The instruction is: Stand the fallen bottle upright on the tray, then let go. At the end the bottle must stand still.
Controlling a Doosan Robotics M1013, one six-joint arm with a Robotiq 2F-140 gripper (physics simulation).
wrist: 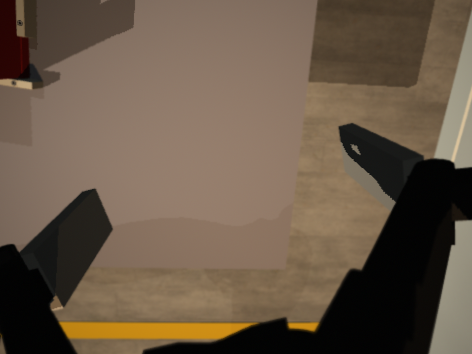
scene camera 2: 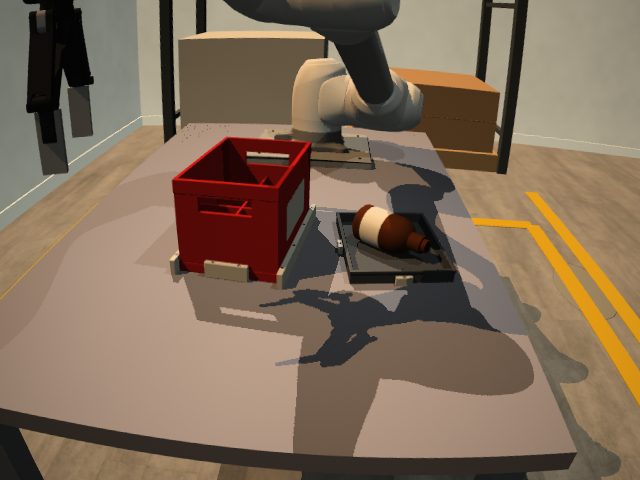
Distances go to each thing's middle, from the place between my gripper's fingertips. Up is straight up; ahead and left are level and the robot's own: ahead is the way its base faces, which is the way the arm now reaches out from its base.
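Measured from the brown bottle (scene camera 2: 390, 232), my gripper is 35 cm ahead, 44 cm to the right and 26 cm above. The tray (scene camera 2: 365, 264) is well below my hand, a long way to the left of it and far behind it.
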